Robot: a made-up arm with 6 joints. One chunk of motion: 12 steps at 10 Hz.
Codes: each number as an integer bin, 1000 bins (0 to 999) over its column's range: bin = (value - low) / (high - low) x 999, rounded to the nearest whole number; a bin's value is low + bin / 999 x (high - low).
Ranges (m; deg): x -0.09..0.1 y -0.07..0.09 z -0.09..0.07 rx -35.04..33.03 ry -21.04..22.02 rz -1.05..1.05
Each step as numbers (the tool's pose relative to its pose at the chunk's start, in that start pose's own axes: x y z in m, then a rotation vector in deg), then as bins.
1 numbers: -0.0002 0.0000 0.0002 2.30 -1.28 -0.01
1 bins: 472 437 563 548 458 495
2 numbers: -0.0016 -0.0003 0.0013 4.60 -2.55 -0.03
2 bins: 465 435 570 582 429 485
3 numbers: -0.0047 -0.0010 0.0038 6.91 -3.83 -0.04
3 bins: 448 431 586 616 399 480
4 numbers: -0.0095 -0.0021 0.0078 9.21 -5.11 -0.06
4 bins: 423 424 611 649 370 471
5 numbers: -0.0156 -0.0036 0.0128 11.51 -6.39 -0.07
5 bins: 391 415 642 683 340 466
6 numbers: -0.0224 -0.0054 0.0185 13.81 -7.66 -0.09
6 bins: 355 403 677 717 310 457
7 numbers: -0.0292 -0.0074 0.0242 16.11 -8.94 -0.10
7 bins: 320 391 713 751 281 452
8 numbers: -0.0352 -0.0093 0.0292 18.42 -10.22 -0.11
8 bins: 288 379 744 785 251 447
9 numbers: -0.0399 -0.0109 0.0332 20.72 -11.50 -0.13
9 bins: 263 369 769 818 221 438
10 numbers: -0.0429 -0.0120 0.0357 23.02 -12.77 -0.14
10 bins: 248 362 785 852 192 433
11 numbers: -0.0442 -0.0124 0.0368 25.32 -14.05 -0.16
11 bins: 241 360 792 886 162 423
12 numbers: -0.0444 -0.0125 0.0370 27.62 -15.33 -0.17
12 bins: 240 359 793 920 132 419
